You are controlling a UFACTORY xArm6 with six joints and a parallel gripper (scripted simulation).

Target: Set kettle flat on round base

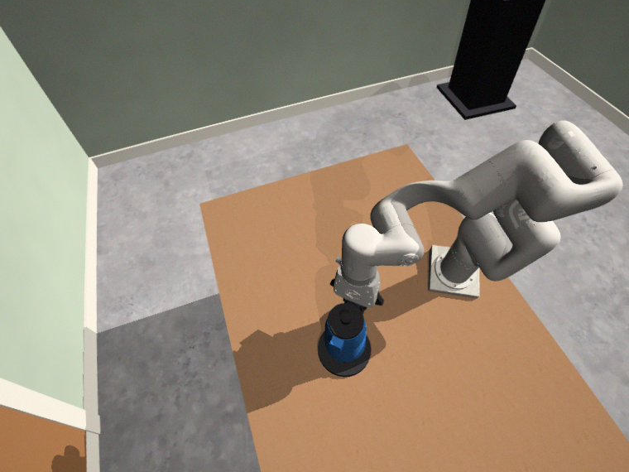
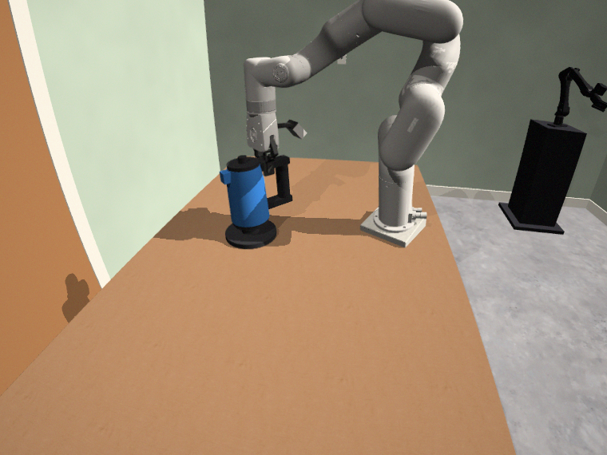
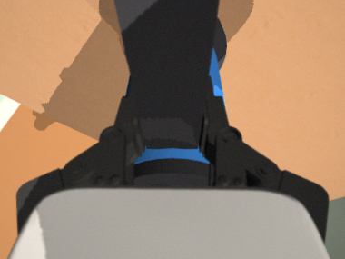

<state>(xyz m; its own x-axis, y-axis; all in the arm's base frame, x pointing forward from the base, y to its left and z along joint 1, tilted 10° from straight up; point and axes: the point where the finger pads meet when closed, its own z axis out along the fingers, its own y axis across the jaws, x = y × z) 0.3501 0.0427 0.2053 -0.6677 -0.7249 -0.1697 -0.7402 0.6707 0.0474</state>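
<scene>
Right now my hand is 20 mm short of the blue kettle, 20 mm to the right of it and 50 mm above it. The rest, counted from my hand: round black base (40 mm ahead, 50 mm to the left, 190 mm below).
</scene>
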